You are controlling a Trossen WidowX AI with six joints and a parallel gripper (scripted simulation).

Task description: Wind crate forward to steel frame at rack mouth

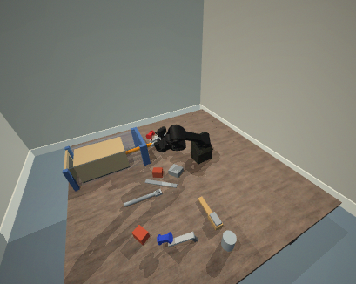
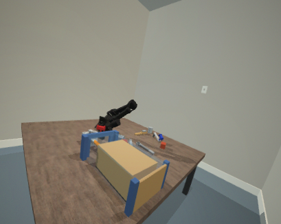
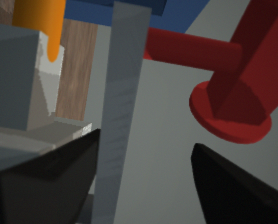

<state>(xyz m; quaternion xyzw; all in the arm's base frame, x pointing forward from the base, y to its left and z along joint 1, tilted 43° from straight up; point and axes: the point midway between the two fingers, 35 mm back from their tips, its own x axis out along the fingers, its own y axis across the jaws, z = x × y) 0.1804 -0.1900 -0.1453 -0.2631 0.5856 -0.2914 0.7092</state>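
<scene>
My gripper tip is 1 cm to the right of the red-gripped winch handle, 1 cm short of it and 1 cm above it. Also, from my gripper tip: blue frame (11 cm ahead, 3 cm to the right, 3 cm below); then red handle knob (5 cm ahead, 2 cm to the left, 2 cm above); then grey winch (10 cm below, 6 cm behind, 1 cm to the right).
</scene>
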